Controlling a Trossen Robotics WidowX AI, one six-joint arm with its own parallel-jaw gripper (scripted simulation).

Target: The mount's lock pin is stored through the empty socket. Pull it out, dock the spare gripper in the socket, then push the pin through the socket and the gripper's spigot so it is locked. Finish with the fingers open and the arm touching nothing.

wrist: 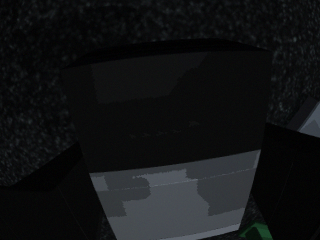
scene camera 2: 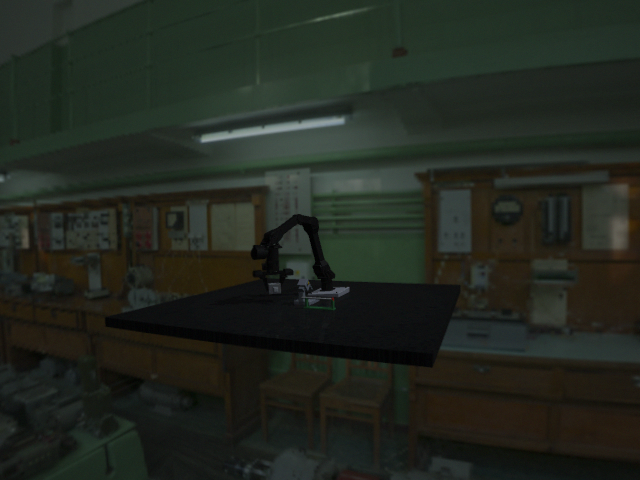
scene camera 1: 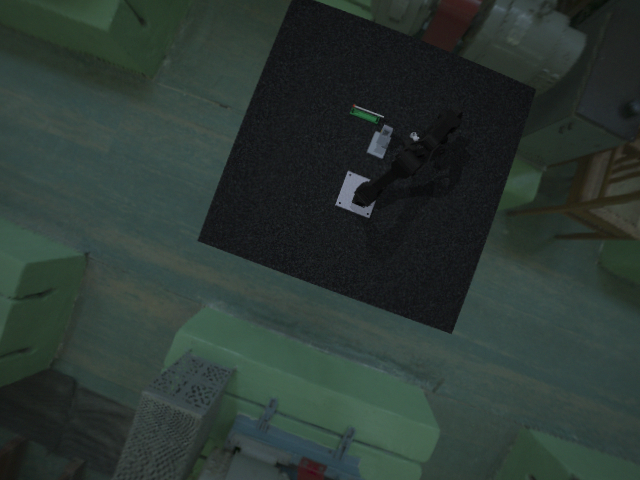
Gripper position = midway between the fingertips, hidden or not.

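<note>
With my gripper (wrist: 165,128) I am holding a spare gripper (wrist: 171,131).
</note>
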